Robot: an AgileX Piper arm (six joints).
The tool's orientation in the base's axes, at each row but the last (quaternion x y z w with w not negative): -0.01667, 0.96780, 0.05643, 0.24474; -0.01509, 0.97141, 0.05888, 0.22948; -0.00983, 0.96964, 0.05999, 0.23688; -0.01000, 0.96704, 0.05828, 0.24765
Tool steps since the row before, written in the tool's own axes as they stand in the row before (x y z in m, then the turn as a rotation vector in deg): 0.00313, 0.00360, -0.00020, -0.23, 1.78, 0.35; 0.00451, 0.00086, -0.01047, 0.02, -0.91, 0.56; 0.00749, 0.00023, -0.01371, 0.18, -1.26, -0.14; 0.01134, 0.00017, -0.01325, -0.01, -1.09, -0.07
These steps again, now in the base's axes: -0.00306, 0.00354, -0.00095, 0.26, 1.81, -0.02; -0.00873, -0.00043, 0.00737, 0.28, -0.84, -0.60; -0.01294, -0.00136, 0.00865, -0.16, -1.27, -0.10; -0.01629, -0.00128, 0.00611, 0.03, -1.09, -0.05
